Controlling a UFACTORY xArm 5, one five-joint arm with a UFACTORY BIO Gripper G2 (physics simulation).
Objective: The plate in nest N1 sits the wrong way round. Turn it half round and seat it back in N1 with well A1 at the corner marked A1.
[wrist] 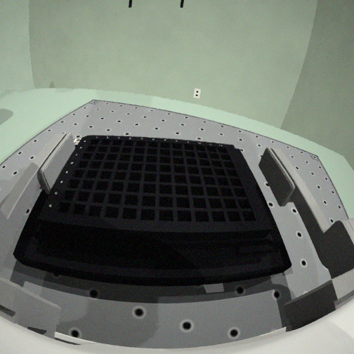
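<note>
The black plate, with its grid of square wells, sits in the black nest in the middle of the wrist view. Small pale marks run along the plate's left and far edges. A small white tag shows at the far left corner, partly hidden by the left finger; its lettering cannot be read. My gripper is open, with one finger on each side of the plate and nothing held. The left finger overlaps the plate's left edge in view; the right finger stands apart from the right edge, with grey board between.
A grey board with rows of round holes lies under and around the nest. A pale green surface lies beyond it. A green wall with a white socket stands behind.
</note>
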